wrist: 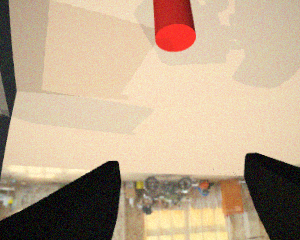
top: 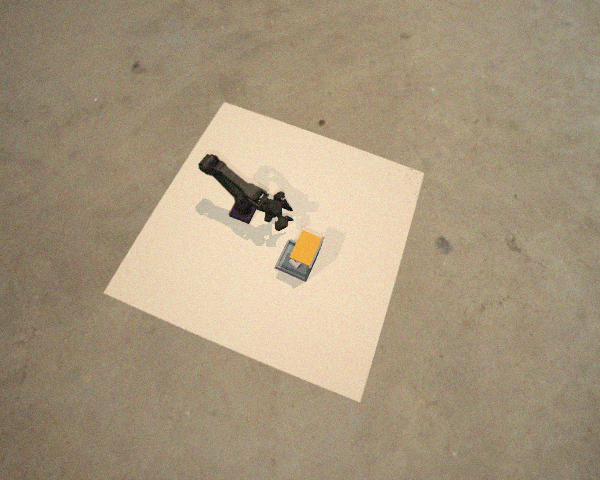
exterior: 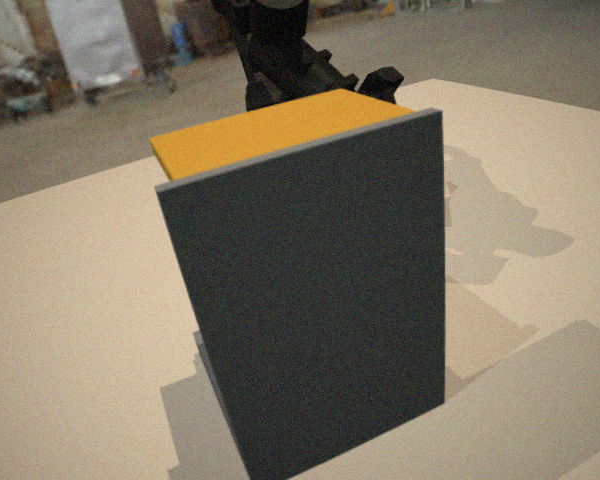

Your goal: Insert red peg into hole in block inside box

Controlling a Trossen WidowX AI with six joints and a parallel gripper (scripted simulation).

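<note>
Now: gripper tip 3 cm past the red peg, 1 cm to the left of it and 8 cm above it. The rest, counted from my gripper tip: dark box wall 14 cm ahead, 21 cm to the right; then orange roof 9 cm ahead, 19 cm to the right, 11 cm above.
</note>
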